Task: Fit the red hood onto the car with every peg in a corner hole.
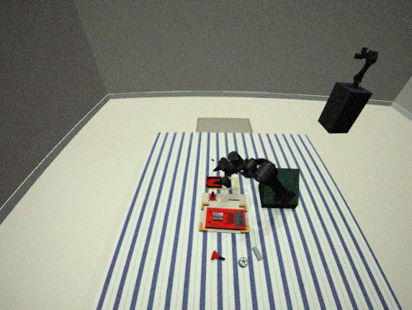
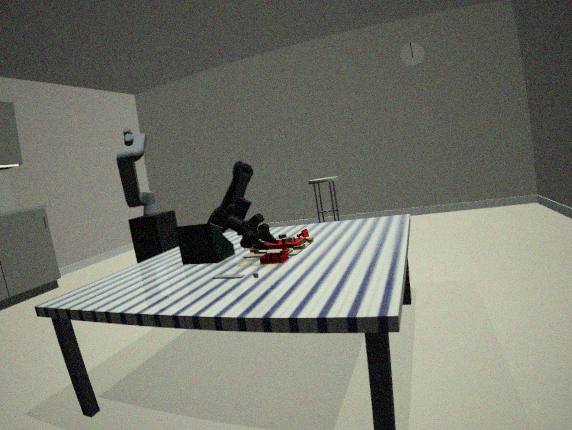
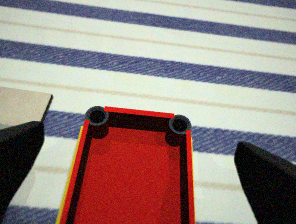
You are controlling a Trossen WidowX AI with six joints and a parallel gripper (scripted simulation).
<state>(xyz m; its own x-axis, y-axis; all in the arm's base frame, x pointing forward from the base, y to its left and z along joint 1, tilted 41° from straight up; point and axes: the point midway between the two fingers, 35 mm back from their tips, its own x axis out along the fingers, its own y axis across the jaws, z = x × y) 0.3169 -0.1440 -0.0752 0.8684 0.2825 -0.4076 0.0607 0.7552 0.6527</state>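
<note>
Right now the red hood is 5 cm below my gripper tip and 1 cm behind it. Round my gripper tip: grey bar 17 cm to the right, 13 cm behind, 6 cm below; then grey engine block 24 cm to the left, 4 cm below, 1 cm behind.
</note>
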